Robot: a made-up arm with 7 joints. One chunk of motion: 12 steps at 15 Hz.
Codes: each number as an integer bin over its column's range. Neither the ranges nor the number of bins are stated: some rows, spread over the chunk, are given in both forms.
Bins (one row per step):
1: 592 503 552 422 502 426 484
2: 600 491 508 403 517 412 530
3: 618 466 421 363 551 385 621
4: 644 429 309 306 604 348 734
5: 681 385 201 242 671 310 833
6: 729 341 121 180 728 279 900
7: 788 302 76 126 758 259 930
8: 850 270 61 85 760 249 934
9: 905 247 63 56 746 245 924
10: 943 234 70 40 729 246 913
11: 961 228 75 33 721 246 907
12: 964 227 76 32 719 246 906
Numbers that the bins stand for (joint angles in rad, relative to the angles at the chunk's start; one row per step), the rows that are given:
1: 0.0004 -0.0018 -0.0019 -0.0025 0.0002 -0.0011 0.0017
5: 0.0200 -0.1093 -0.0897 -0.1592 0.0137 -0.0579 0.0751
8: 0.0572 -0.2141 -0.1247 -0.2960 0.0209 -0.0879 0.0963
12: 0.0823 -0.2532 -0.1210 -0.3421 0.0176 -0.0893 0.0905
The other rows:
2: 0.0021 -0.0127 -0.0129 -0.0190 0.0014 -0.0079 0.0114
3: 0.0061 -0.0355 -0.0346 -0.0539 0.0041 -0.0212 0.0305
4: 0.0118 -0.0692 -0.0627 -0.1035 0.0084 -0.0393 0.0543
6: 0.0305 -0.1494 -0.1097 -0.2132 0.0183 -0.0732 0.0892
7: 0.0435 -0.1849 -0.1210 -0.2603 0.0207 -0.0830 0.0955
9: 0.0693 -0.2350 -0.1242 -0.3212 0.0197 -0.0898 0.0942
10: 0.0777 -0.2468 -0.1225 -0.3352 0.0184 -0.0893 0.0919
11: 0.0816 -0.2523 -0.1212 -0.3413 0.0177 -0.0893 0.0907

